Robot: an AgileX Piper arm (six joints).
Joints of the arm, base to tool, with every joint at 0 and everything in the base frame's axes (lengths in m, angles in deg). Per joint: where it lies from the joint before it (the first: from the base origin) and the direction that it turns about. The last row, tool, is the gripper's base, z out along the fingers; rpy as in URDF.
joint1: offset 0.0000 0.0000 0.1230 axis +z
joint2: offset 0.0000 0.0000 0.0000 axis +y
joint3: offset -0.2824 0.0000 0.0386 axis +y
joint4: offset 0.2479 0.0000 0.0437 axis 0.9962 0 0.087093
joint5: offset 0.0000 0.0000 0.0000 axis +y
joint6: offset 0.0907 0.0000 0.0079 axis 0.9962 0 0.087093
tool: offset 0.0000 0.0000 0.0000 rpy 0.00 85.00 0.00
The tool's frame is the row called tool.
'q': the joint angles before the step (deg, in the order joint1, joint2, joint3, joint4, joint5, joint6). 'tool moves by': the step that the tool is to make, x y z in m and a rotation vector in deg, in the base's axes. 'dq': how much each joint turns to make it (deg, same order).
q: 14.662 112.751 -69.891 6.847 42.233 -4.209
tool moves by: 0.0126 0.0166 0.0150 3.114 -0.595 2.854
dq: 1.172 1.125 -5.621 3.942 3.530 -3.620
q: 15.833 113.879 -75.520 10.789 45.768 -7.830
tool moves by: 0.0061 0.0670 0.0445 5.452 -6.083 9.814
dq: 7.883 0.411 -10.753 4.049 3.411 -3.346
